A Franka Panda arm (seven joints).
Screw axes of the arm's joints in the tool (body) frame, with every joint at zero. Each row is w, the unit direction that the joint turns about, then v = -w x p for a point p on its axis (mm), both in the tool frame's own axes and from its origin. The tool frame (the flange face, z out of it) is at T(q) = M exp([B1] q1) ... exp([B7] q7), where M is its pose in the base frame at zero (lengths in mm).
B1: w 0 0 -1 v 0 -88 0
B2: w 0 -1 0 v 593 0 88
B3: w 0 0 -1 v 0 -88 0
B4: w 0 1 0 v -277 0 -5.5
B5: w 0 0 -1 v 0 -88 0
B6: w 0 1 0 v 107 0 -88
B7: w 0 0 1 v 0 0 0
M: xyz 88 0 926 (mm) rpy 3.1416 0 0 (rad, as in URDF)
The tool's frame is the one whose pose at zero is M.
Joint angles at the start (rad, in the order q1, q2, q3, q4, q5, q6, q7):
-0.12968, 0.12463, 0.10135, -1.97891, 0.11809, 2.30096, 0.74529
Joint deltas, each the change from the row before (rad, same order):
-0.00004, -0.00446, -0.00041, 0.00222, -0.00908, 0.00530, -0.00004
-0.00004, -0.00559, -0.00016, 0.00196, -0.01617, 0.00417, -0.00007
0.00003, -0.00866, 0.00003, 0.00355, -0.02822, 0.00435, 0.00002
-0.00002, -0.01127, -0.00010, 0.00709, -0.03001, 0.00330, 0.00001
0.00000, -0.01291, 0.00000, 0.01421, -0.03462, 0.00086, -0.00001
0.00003, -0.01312, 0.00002, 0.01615, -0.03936, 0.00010, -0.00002
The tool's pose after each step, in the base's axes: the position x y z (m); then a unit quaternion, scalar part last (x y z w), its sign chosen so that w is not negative. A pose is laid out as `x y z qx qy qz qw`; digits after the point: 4 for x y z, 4 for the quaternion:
0.6014 -0.0167 0.4295 -0.9068 0.4053 -0.0803 0.0834
0.6016 -0.0172 0.4342 -0.9085 0.4008 -0.0882 0.0791
0.6017 -0.0177 0.4415 -0.9114 0.3929 -0.1001 0.0711
0.6020 -0.0182 0.4521 -0.9139 0.3843 -0.1147 0.0630
0.6030 -0.0188 0.4669 -0.9161 0.3743 -0.1329 0.0540
0.6039 -0.0194 0.4829 -0.9182 0.3632 -0.1524 0.0432

